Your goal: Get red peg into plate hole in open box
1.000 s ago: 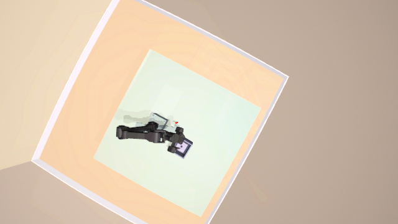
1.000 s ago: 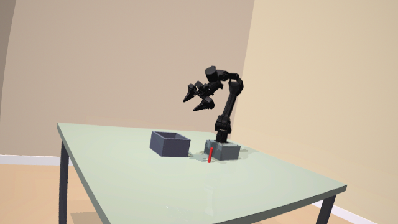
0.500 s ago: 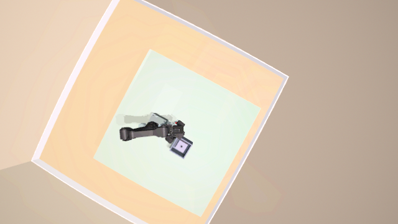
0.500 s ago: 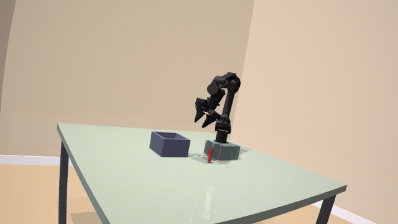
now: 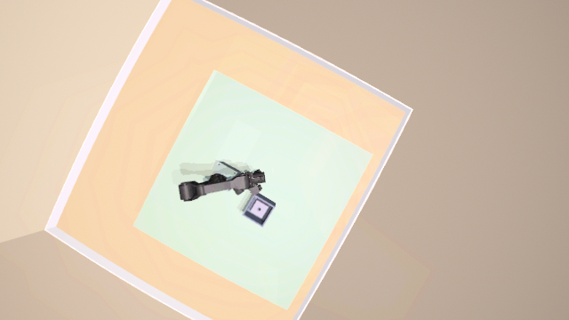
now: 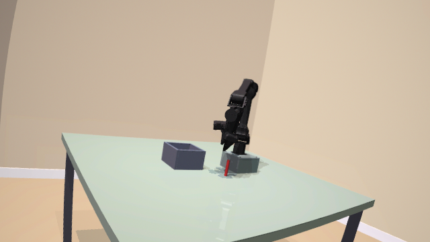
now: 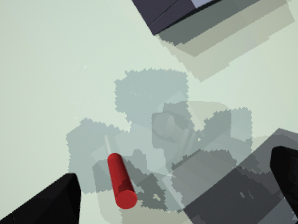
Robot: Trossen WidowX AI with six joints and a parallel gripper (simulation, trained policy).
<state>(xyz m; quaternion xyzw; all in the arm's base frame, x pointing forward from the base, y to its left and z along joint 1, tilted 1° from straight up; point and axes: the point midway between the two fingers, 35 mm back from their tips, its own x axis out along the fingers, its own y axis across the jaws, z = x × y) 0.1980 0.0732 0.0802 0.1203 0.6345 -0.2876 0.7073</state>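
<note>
Right now my gripper tip is 2 cm past the red peg, 4 cm to the right of it and 9 cm above it. Round my gripper tip: grey box: 11 cm ahead, 16 cm to the right, 11 cm below.
</note>
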